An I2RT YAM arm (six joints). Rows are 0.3 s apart.
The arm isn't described. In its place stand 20 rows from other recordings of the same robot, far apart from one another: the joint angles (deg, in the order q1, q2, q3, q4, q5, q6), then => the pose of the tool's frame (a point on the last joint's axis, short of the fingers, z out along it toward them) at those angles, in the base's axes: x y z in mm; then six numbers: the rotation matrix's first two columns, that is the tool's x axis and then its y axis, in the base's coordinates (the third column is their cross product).
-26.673 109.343 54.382 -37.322 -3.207 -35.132 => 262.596 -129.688 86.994 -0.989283 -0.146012 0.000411 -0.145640 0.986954 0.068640
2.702 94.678 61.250 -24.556 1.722 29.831 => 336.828 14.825 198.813 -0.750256 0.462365 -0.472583 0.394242 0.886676 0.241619
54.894 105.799 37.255 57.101 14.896 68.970 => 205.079 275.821 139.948 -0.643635 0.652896 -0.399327 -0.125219 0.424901 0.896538
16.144 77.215 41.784 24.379 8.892 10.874 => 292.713 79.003 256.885 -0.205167 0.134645 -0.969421 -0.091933 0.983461 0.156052
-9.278 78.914 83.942 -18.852 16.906 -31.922 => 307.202 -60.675 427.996 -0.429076 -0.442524 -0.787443 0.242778 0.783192 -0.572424
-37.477 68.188 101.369 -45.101 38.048 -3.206 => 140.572 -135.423 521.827 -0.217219 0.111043 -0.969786 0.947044 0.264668 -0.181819
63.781 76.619 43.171 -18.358 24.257 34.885 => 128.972 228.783 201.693 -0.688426 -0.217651 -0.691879 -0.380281 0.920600 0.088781
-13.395 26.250 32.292 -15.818 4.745 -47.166 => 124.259 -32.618 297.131 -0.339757 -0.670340 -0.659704 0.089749 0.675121 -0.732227
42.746 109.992 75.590 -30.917 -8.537 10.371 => 284.217 269.888 173.446 -0.785412 -0.483504 -0.386461 -0.584915 0.784009 0.207854
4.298 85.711 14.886 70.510 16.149 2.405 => 245.643 8.532 164.468 0.003140 0.040657 -0.999168 0.205412 0.977840 0.040434
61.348 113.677 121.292 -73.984 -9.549 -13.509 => 188.837 357.923 347.258 -0.217527 -0.878543 -0.425257 -0.975064 0.215219 0.054139
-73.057 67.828 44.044 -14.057 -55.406 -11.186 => 98.896 -224.065 256.282 -0.243991 0.422958 -0.872682 0.312264 0.886217 0.342213
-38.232 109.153 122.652 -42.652 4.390 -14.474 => 333.307 -266.057 425.080 -0.537857 0.106484 -0.836284 0.552650 0.793642 -0.254384
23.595 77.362 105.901 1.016 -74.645 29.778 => 189.126 120.069 582.015 -0.042074 0.125130 -0.991248 -0.983688 -0.178859 0.019175
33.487 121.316 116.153 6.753 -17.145 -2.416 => 423.388 292.680 379.746 0.055706 -0.011445 -0.998382 -0.771331 0.634443 -0.050311
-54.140 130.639 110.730 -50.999 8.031 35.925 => 276.257 -390.685 183.576 0.038271 0.938800 -0.342331 0.996335 -0.009622 0.084999
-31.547 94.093 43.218 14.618 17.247 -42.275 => 273.215 -180.120 160.754 -0.846110 -0.234402 -0.478700 0.181440 0.717809 -0.672182
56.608 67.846 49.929 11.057 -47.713 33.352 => 126.209 239.318 328.030 -0.586005 -0.216862 -0.780749 -0.770776 -0.148096 0.619655
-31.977 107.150 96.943 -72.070 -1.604 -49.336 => 309.573 -192.095 272.806 -0.946863 -0.302747 -0.108608 -0.294736 0.951892 -0.083862
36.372 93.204 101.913 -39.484 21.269 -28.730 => 297.465 203.048 418.656 -0.216254 -0.715597 -0.664196 -0.462580 0.674188 -0.575751
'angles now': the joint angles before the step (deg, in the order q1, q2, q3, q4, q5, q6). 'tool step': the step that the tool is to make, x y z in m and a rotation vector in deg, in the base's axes. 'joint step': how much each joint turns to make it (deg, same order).
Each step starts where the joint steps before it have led.
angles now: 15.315 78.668 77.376 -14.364 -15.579 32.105
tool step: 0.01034 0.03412 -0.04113 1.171 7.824 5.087
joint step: 4.976 4.399 -3.290 1.551 -1.238 3.416
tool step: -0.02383 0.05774 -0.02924 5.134 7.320 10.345
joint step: 10.133 1.413 -4.640 3.994 -3.229 7.446
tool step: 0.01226 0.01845 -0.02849 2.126 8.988 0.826
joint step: 1.304 5.617 0.429 0.920 -2.405 6.450
